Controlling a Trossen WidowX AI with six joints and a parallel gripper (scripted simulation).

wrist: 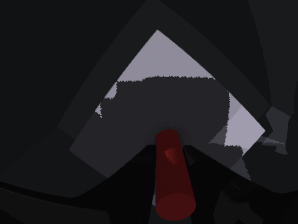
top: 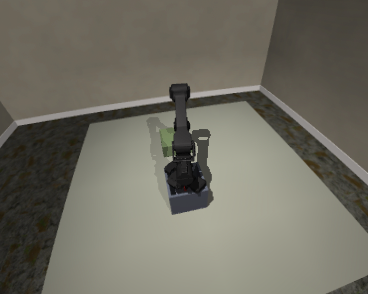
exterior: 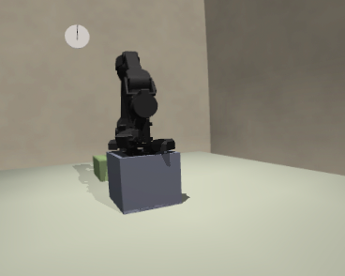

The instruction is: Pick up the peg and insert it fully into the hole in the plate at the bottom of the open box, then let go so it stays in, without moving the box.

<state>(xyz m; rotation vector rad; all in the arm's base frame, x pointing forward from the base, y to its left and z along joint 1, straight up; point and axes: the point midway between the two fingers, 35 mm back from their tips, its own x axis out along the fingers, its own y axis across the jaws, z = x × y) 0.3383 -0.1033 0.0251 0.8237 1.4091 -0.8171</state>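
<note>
The pale plate lies 6 cm below my hand. The rest, counted from my hand: red peg 4 cm below.
</note>
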